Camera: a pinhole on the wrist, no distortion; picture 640 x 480 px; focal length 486.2 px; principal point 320.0 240.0 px. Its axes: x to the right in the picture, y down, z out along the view. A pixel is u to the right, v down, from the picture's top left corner.
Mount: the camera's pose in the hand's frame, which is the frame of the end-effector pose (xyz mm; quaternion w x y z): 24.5 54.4 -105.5 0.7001 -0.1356 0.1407 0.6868
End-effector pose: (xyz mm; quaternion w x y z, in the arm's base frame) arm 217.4 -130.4 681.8 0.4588 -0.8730 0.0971 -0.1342
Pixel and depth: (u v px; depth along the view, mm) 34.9 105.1 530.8
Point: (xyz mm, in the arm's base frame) 544.5 227.7 460.3
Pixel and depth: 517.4 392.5 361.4
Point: 179.9 -157.8 302.7
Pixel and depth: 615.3 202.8 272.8
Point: 278.1 -255.6 386.6
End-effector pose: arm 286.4 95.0 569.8 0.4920 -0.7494 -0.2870 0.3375
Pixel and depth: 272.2 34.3 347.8
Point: 227.6 298.6 322.4
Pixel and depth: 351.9 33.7 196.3
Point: 311.3 168.2 394.6
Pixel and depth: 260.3 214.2 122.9
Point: 303.6 96.3 477.3
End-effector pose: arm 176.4 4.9 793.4 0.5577 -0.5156 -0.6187 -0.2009
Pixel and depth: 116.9 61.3 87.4
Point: 236.6 40.2 830.2
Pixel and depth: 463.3 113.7 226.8
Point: 326.0 183.5 782.3
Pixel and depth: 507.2 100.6 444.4
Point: 413.2 415.1 741.4
